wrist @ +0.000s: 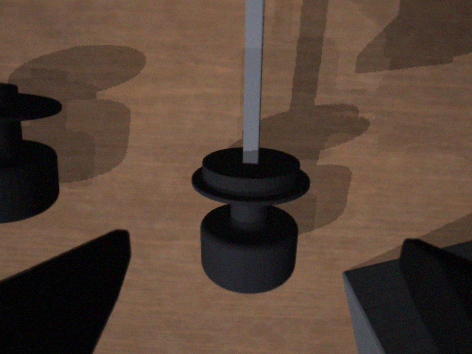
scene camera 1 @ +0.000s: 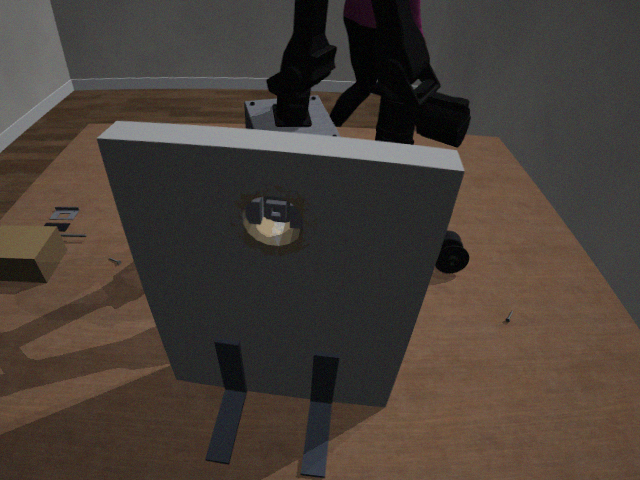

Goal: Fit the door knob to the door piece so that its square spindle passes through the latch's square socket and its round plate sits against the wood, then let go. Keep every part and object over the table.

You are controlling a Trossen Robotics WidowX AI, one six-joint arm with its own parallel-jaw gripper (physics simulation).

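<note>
The door piece stands upright on two dark feet, with the latch showing inside its round hole. In the wrist view, a black door knob stands on its round grip, its round plate above and its grey square spindle pointing up. My gripper is open and empty. Its fingers appear at the lower left and lower right, with the knob between them in the image but not gripped; the distance is hard to tell. The fingers and this knob are hidden behind the door piece in the scene view.
A second black knob is near the door piece's right edge in the scene view. A tan block, a metal plate and screws lie on the table. A dark block is at the wrist view's lower right.
</note>
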